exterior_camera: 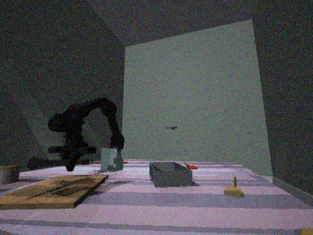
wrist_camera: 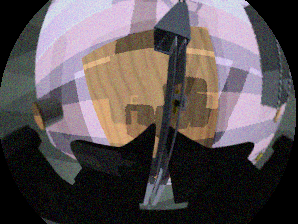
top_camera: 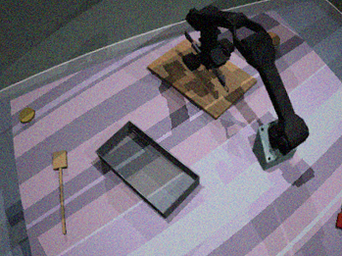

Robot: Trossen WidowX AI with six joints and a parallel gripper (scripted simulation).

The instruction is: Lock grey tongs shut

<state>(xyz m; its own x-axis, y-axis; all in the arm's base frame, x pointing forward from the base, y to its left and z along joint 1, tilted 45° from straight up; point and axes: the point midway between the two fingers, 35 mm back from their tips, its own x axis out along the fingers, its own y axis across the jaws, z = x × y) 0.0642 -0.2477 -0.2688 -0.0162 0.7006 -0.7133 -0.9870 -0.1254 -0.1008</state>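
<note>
The wooden board is 20 mm ahead of my gripper tip, 30 mm to the right of it and 50 mm below it. Also, from my gripper tip: round pot: 310 mm behind, 50 mm to the right, 20 mm below; red-headed tool: 190 mm behind, 650 mm to the left, 50 mm below; roasting tin: 330 mm ahead, 270 mm to the left, 30 mm below.
</note>
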